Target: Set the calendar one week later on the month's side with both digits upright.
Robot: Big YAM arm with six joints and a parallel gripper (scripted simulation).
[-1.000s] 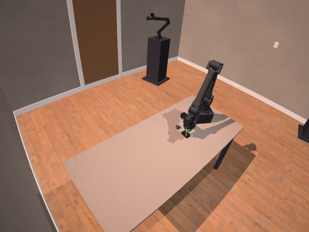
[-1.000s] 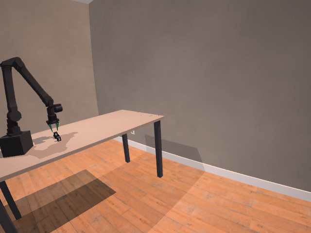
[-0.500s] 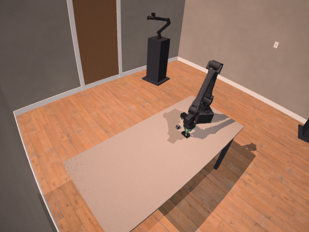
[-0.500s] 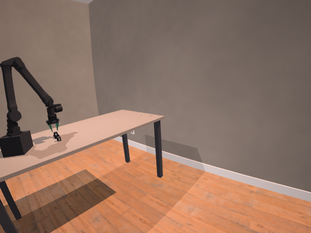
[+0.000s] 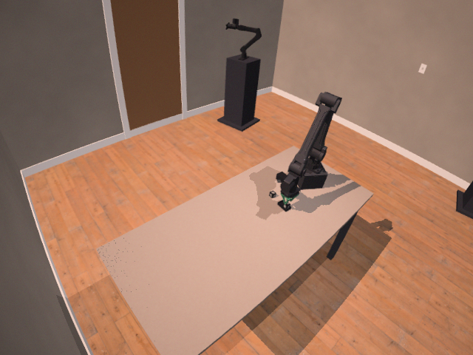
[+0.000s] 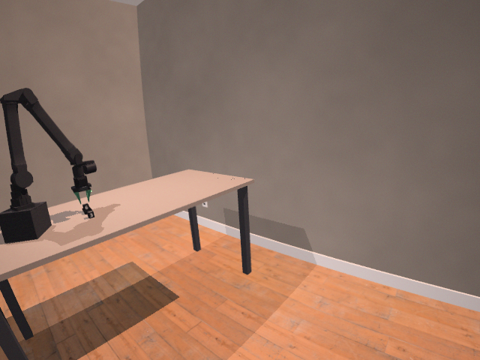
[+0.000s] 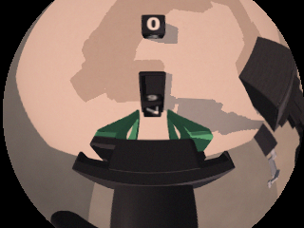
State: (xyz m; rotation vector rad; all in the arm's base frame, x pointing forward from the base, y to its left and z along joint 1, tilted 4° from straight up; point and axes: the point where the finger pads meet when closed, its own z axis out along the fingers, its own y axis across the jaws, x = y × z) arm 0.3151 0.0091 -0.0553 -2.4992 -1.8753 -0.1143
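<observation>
Right now the dark calendar tray is 20 mm to the right of my hand and 50 mm below it.
</observation>
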